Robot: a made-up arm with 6 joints. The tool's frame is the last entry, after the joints. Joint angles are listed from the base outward.
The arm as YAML. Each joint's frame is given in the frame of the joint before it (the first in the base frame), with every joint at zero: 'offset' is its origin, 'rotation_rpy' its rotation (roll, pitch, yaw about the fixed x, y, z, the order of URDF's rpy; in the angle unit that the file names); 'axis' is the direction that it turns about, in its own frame. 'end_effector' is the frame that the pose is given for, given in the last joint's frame.
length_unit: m
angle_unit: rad
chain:
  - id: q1
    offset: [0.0, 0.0, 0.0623]
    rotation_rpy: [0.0, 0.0, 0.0]
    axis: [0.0, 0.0, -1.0]
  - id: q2
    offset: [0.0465, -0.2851, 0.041]
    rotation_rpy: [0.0, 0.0, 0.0]
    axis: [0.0, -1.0, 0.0]
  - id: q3
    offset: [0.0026, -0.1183, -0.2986]
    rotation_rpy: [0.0, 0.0, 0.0]
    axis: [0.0, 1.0, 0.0]
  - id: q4
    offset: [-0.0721, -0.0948, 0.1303]
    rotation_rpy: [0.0, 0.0, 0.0]
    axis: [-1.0, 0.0, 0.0]
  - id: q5
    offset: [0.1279, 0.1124, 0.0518]
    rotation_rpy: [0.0, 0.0, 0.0]
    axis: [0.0, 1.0, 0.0]
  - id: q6
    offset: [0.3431, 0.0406, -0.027]
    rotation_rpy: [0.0, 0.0, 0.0]
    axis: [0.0, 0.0, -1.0]
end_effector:
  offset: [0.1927, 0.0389, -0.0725]
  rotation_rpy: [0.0, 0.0, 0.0]
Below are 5 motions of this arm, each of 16 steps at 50 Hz.
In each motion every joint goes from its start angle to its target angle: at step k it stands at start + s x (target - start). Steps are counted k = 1, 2, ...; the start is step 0. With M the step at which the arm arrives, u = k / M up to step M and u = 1 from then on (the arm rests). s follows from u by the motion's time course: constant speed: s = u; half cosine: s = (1 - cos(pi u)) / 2; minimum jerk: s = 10 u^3 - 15 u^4 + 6 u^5.
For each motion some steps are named. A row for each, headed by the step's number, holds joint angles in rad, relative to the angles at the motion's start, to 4 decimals.
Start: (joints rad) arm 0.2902 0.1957 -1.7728 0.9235 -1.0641 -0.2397
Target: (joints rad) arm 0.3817 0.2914 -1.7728 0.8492 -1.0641 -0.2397
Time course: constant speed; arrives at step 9
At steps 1, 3, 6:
1: 0.0102 0.0106 0.0000 -0.0083 0.0000 0.0000
3: 0.0305 0.0319 0.0000 -0.0248 0.0000 0.0000
6: 0.0610 0.0638 0.0000 -0.0495 0.0000 0.0000

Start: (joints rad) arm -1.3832 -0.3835 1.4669 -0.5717 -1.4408 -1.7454
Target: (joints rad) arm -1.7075 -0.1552 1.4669 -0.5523 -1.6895 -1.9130
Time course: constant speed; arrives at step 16
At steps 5, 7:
5: -0.1013 0.0713 0.0000 0.0061 -0.0777 -0.0524
7: -0.1419 0.0999 0.0000 0.0085 -0.1088 -0.0733

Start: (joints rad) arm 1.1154 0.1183 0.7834 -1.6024 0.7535 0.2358
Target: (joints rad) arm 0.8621 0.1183 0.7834 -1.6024 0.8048 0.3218
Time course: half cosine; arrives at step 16
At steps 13, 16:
13: -0.2320 0.0000 0.0000 0.0000 0.0470 0.0788
16: -0.2533 0.0000 0.0000 0.0000 0.0513 0.0860

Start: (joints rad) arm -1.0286 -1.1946 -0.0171 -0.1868 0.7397 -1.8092
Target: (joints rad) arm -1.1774 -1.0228 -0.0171 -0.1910 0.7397 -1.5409
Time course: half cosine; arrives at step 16
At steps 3, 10, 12, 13, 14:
3: -0.0125 0.0145 0.0000 -0.0004 0.0000 0.0226
10: -0.1029 0.1188 0.0000 -0.0029 0.0000 0.1855
12: -0.1270 0.1466 0.0000 -0.0036 0.0000 0.2290
13: -0.1363 0.1573 0.0000 -0.0038 0.0000 0.2457
14: -0.1431 0.1653 0.0000 -0.0040 0.0000 0.2581

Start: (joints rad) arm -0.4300 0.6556 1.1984 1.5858 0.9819 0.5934
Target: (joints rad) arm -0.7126 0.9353 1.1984 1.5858 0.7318 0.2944
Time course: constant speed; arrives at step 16
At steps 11, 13, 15, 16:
11: -0.1943 0.1923 0.0000 0.0000 -0.1719 -0.2056
13: -0.2296 0.2273 0.0000 0.0000 -0.2032 -0.2429
15: -0.2649 0.2622 0.0000 0.0000 -0.2345 -0.2803
16: -0.2826 0.2797 0.0000 0.0000 -0.2501 -0.2990

